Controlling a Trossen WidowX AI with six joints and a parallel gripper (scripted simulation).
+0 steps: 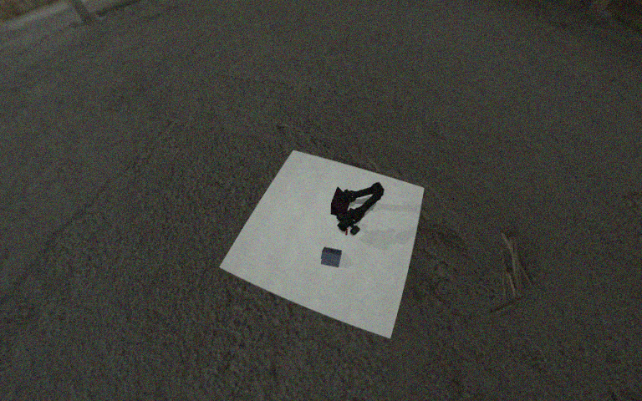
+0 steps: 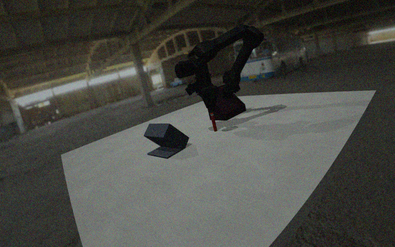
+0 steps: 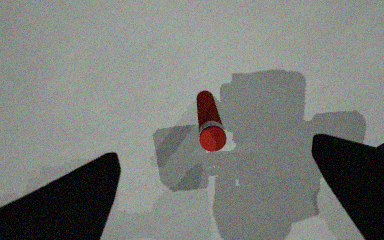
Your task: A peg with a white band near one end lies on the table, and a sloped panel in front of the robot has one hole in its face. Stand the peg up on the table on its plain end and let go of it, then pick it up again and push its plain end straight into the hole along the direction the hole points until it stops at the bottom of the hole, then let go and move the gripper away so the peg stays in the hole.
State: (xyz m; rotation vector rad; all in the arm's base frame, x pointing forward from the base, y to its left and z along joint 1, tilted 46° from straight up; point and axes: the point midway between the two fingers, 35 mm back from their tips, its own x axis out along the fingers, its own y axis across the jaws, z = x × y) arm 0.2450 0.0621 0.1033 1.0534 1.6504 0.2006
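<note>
The red peg lies 40 mm below my gripper tip. Also, from my gripper tip: dark sloped panel: 210 mm ahead, 50 mm to the right, 40 mm below; flat foot plate: 230 mm ahead, 50 mm to the right, 90 mm below.
</note>
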